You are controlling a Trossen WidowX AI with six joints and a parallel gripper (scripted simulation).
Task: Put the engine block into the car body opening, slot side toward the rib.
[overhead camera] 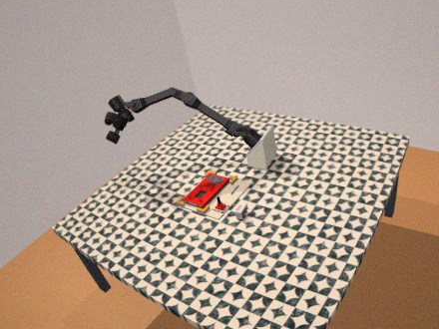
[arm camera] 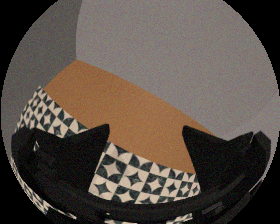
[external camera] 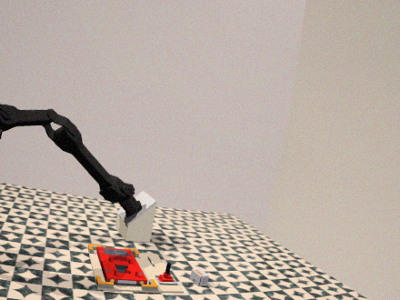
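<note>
Now: the grey engine block 77 cm to the left of my gripper tip, 20 cm below it and 1 cm ahead of it.
</note>
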